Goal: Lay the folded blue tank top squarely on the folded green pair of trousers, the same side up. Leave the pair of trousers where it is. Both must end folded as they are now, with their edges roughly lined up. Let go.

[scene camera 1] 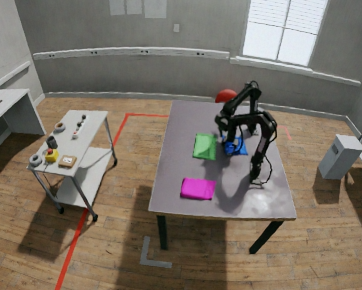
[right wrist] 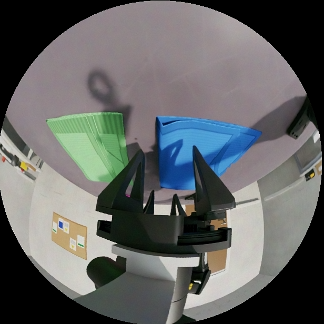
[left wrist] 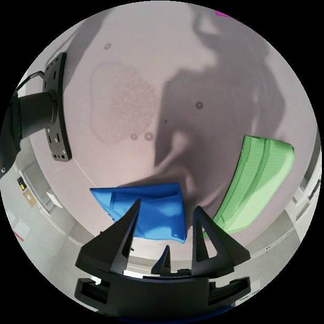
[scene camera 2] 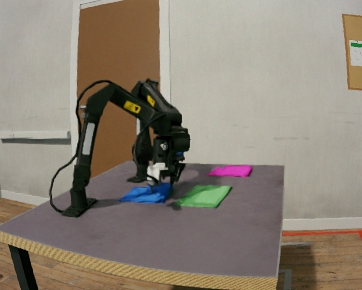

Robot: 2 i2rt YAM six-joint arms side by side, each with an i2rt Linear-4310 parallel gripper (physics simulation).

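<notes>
The folded blue tank top point(scene camera 1: 242, 147) point(scene camera 2: 142, 195) point(left wrist: 165, 222) point(right wrist: 174, 162) lies on the table, beside and apart from the folded green trousers point(scene camera 1: 205, 146) point(scene camera 2: 206, 196) point(left wrist: 260, 175) point(right wrist: 80, 150). In the left wrist view, a fold stands slightly loose along the tank top's upper edge. The trousers lie flat. My left gripper point(left wrist: 168, 206) is open and empty, its fingertips in front of the tank top in its wrist view. My right gripper point(right wrist: 166, 149) is open and empty, over the tank top's side that faces the trousers. The arms partly hide the tank top in both scene views. Exact fingertip height is unclear.
A folded magenta garment point(scene camera 1: 198, 189) point(scene camera 2: 231, 171) lies on the table point(scene camera 1: 172, 170) beyond the trousers in scene camera 2. My two arms cross close together above the tank top. A left arm base plate point(left wrist: 58, 110) shows in the left wrist view. A cart point(scene camera 1: 95, 119) stands apart.
</notes>
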